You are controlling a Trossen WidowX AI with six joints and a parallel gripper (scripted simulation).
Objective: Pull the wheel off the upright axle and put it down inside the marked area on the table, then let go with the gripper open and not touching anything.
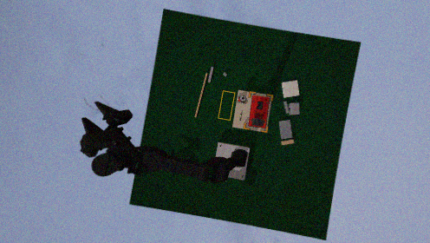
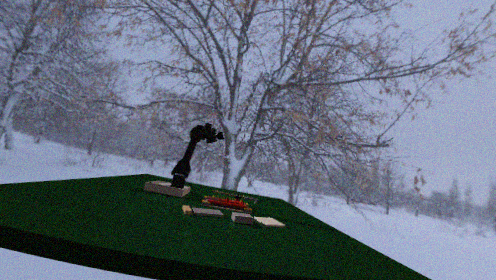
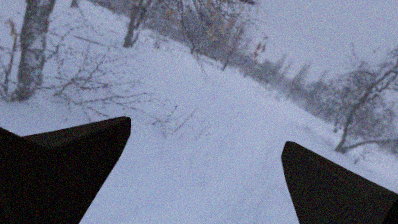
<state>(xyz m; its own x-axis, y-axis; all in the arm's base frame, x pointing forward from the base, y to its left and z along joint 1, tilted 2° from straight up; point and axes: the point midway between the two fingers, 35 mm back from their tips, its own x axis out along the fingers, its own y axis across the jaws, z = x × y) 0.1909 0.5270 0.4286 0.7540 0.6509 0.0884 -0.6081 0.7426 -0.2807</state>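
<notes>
My gripper tip is now 57 cm to the left of the wheel, 41 cm above it and 13 cm short of it. Round my gripper tip: wooden stick (44 cm below, 30 cm to the right, 15 cm ahead).
</notes>
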